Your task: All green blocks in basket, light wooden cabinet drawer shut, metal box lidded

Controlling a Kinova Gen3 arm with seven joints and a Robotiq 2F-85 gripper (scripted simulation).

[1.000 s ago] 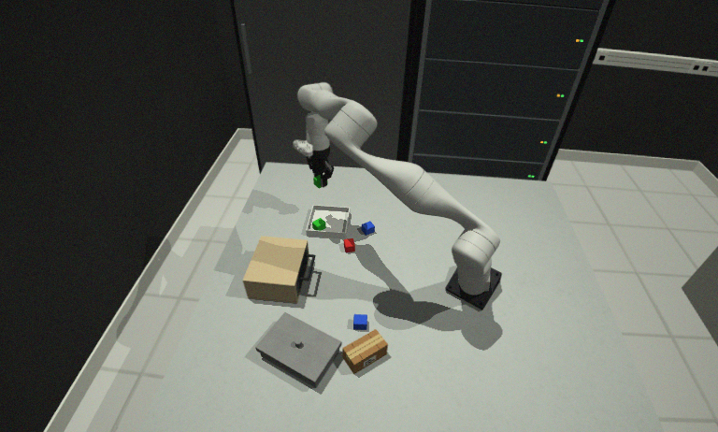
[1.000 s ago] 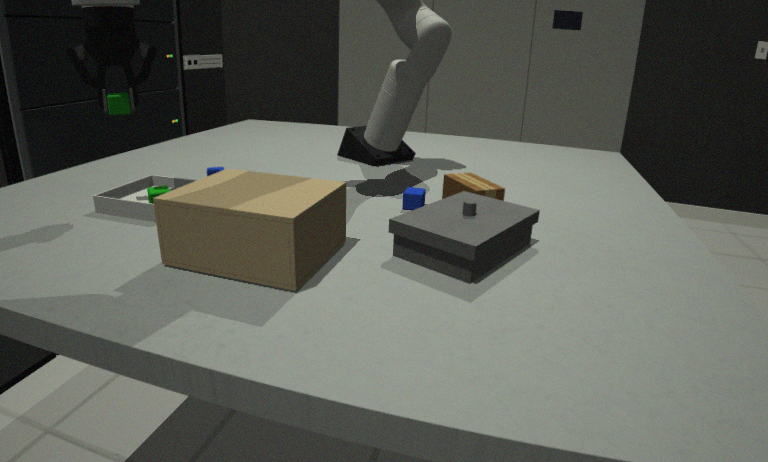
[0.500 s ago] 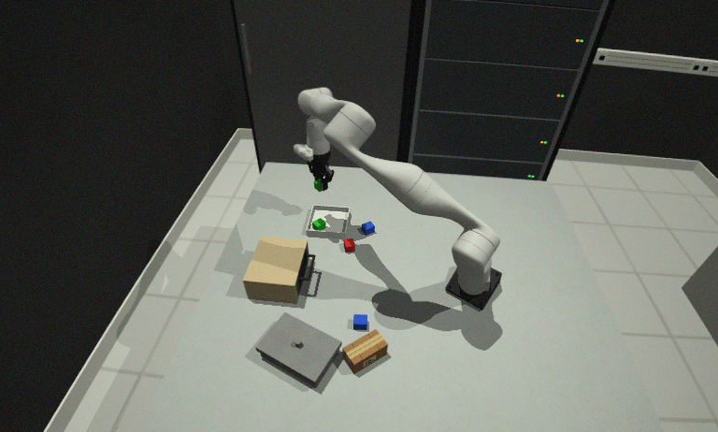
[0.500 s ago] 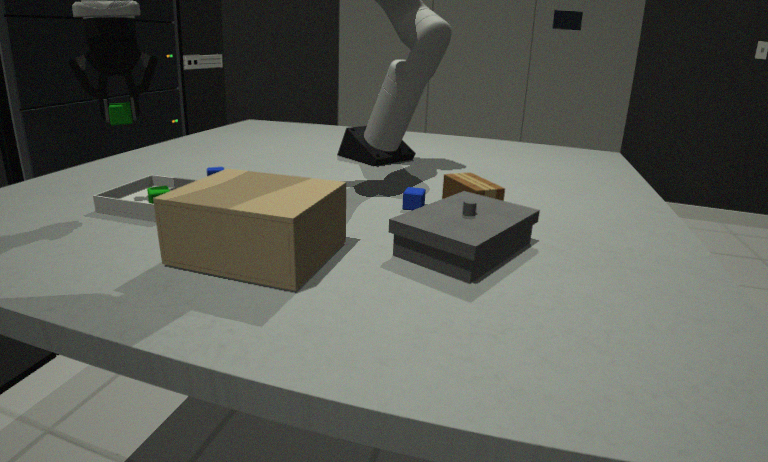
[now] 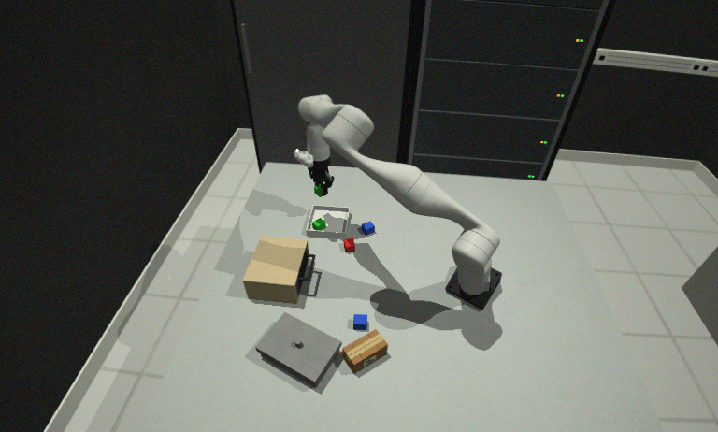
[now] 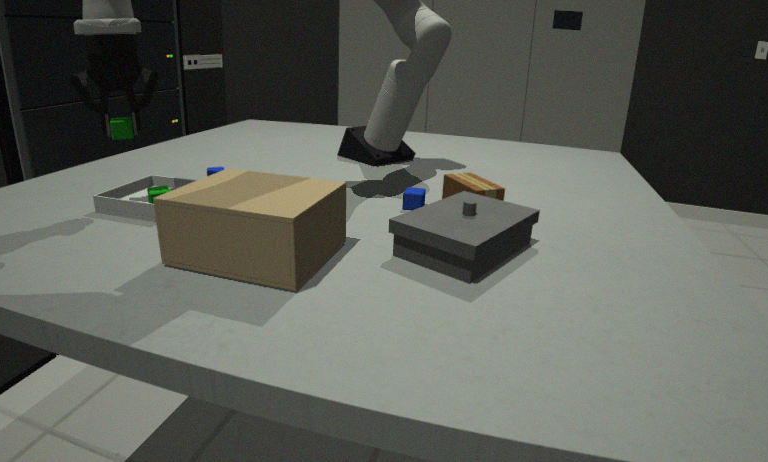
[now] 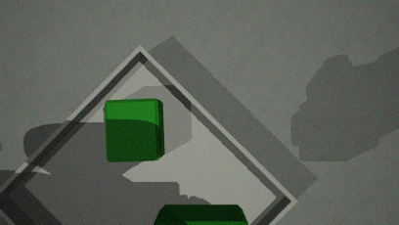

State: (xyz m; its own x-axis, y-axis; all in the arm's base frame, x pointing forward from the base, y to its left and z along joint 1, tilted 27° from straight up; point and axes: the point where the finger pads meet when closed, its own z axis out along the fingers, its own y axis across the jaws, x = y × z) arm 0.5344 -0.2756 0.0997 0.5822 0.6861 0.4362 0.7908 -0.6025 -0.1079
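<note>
My hand is 3 cm past the basket, 3 cm to the right of it and 13 cm above it. Round my hand: light wooden cabinet: 4 cm ahead, 31 cm to the left, 10 cm below; cabinet drawer: 3 cm ahead, 31 cm to the left, 10 cm below; red block: 14 cm behind, 13 cm to the left, 13 cm below.
</note>
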